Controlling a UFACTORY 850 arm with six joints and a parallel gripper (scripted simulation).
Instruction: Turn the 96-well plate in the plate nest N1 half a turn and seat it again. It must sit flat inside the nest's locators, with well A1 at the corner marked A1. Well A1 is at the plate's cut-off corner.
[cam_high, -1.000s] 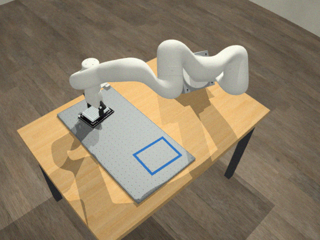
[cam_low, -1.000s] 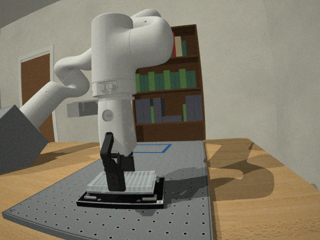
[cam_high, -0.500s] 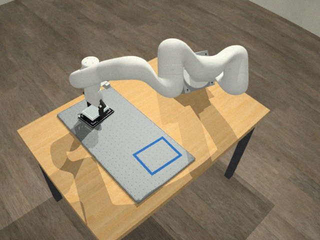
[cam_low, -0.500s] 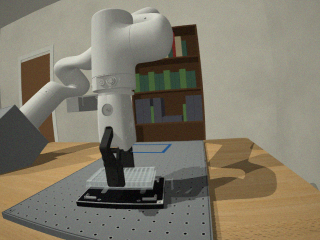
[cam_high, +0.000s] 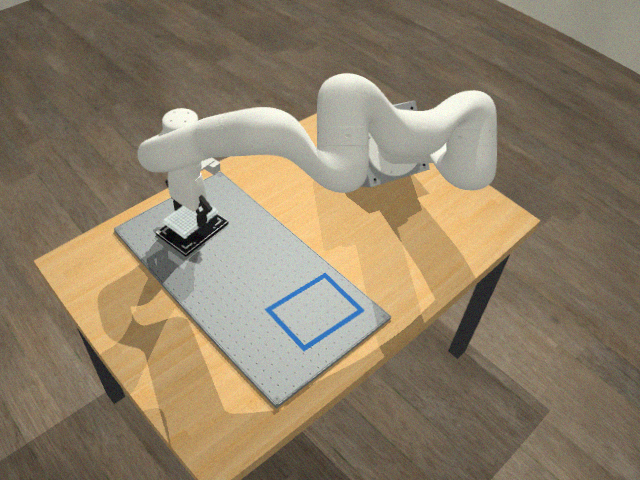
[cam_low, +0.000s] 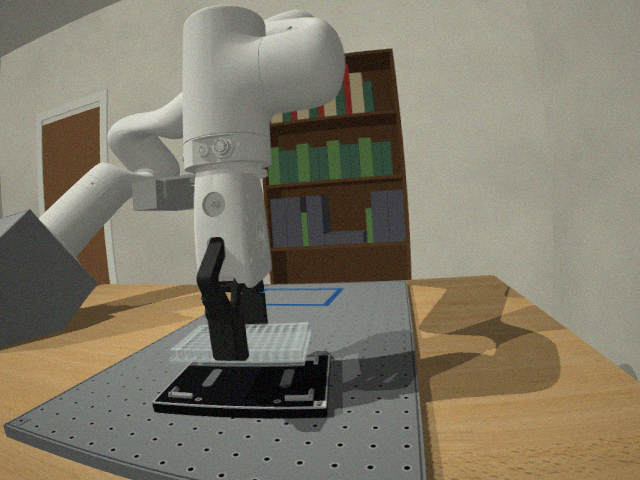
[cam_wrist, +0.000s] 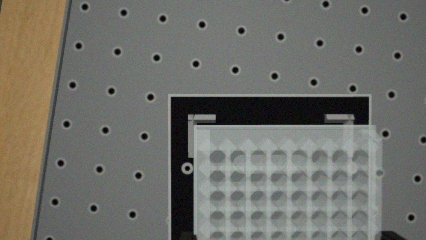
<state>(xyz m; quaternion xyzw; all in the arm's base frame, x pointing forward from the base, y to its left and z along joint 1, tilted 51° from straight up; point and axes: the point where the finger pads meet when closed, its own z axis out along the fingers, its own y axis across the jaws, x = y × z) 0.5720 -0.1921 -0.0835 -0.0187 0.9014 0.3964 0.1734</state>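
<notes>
Right now the black plate nest N1 is 6 cm below my hand. Also, from my hand: A1 corner mark 8 cm ahead, 5 cm below, 4 cm to the right; then 96-well plate 1 cm below.
</notes>
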